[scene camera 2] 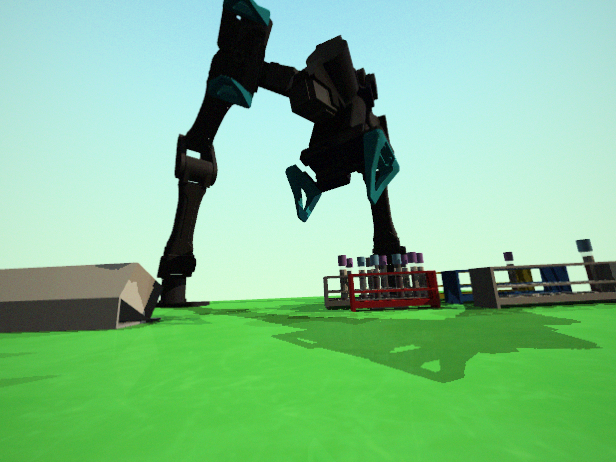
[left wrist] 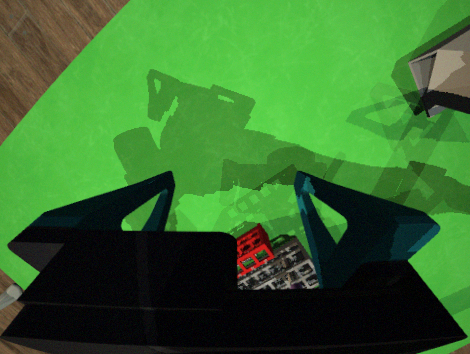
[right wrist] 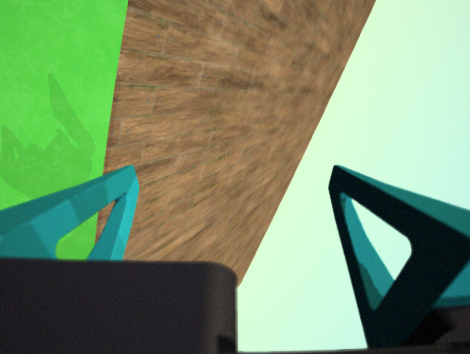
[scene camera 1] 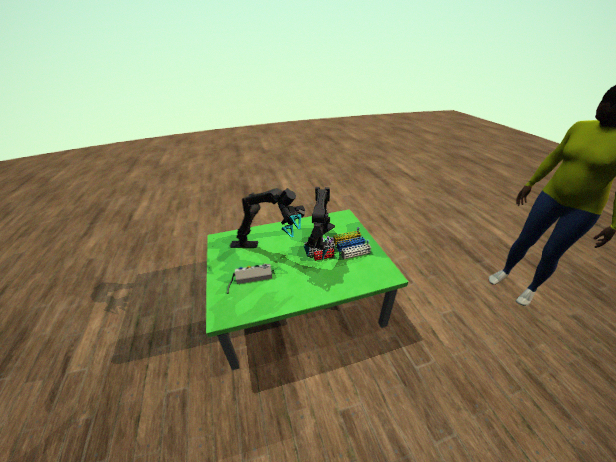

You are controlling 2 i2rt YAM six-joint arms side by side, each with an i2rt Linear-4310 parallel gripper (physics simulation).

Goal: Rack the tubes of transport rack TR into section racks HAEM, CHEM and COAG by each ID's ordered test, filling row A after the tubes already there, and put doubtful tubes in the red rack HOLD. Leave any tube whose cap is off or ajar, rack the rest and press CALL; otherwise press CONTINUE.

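Places are measured from the left arm's base along level axes (x left, y back, z up), in millimetres.
Pixels of known places: left gripper, between the fingertips: (scene camera 2: 333,211) (left wrist: 234,177) (scene camera 1: 315,258); right gripper, between the fingertips: (scene camera 2: 234,37) (right wrist: 233,176) (scene camera 1: 295,233); left arm's base, origin of its link: (scene camera 1: 323,230); right arm's base, origin of its link: (scene camera 2: 172,306) (scene camera 1: 244,244).
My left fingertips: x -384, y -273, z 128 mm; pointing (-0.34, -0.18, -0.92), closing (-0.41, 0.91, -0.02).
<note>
Ahead of a thing's pixels: the offset from my left fingertips to its middle. "*": to the spot under its first point.
My left gripper (scene camera 2: 339,211) (left wrist: 234,177) is open and empty, above the transport rack and red HOLD rack {dx +146, dy +56, dz -99 mm} (scene camera 1: 324,254) (scene camera 2: 393,303) (left wrist: 265,241). My right gripper (scene camera 1: 296,232) (scene camera 2: 260,64) (right wrist: 233,176) is open and empty, high up. The grey transport rack {* dx +78, dy +145, dz -99 mm} (scene camera 2: 326,292) stands behind the red rack in scene camera 2, holding several upright tubes with purple caps {* dx +109, dy +133, dz -44 mm} (scene camera 2: 342,260) and blue caps {* dx +168, dy +148, dz -44 mm} (scene camera 2: 361,261). To its right in scene camera 1 are yellow {dx +400, dy +58, dz -99 mm} (scene camera 1: 347,236), blue {dx +360, dy -8, dz -99 mm} (scene camera 1: 352,244) and white {dx +322, dy -80, dz -99 mm} (scene camera 1: 356,251) section racks. Labels and exact cap seating are too small to read.
A grey button console {dx -289, dy +257, dz -86 mm} (scene camera 1: 253,274) (scene camera 2: 60,285) (left wrist: 450,70) with a cable stands on the left of the green table in scene camera 1. A purple-capped tube {* dx +473, dy +22, dz -44 mm} (scene camera 2: 508,256) and a blue-capped tube {* dx +396, dy -113, dz -44 mm} (scene camera 2: 584,245) rise among the section racks. A person (scene camera 1: 575,170) stands beyond the table's right side.
</note>
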